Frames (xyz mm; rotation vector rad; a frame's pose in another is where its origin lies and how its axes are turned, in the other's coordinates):
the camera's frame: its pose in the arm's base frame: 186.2 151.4 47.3 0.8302 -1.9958 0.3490
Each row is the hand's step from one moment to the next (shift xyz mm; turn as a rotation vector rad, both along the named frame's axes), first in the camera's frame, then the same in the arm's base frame.
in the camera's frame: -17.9 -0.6 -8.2 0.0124 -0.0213 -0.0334
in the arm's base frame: 12.0 11.4 -10.6 0.0316 -0.0028 0.0267
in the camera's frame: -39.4 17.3 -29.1 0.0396 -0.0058 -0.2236
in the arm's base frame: 21.0 44.7 -15.9 0.1346 0.0997 0.1534
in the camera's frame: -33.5 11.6 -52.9 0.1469 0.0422 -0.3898
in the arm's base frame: 38.2 50.9 1.4 0.1718 0.1797 0.3369
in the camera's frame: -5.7 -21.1 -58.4 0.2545 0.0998 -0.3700
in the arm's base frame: 54.1 18.4 25.1 0.0821 0.1664 0.4209
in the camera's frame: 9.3 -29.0 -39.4 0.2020 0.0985 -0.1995
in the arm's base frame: 41.8 -3.9 26.8 -0.0088 0.0955 0.2848
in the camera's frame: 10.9 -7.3 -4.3 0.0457 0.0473 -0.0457
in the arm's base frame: 3.9 -7.6 10.9 -0.0185 0.0402 0.0667
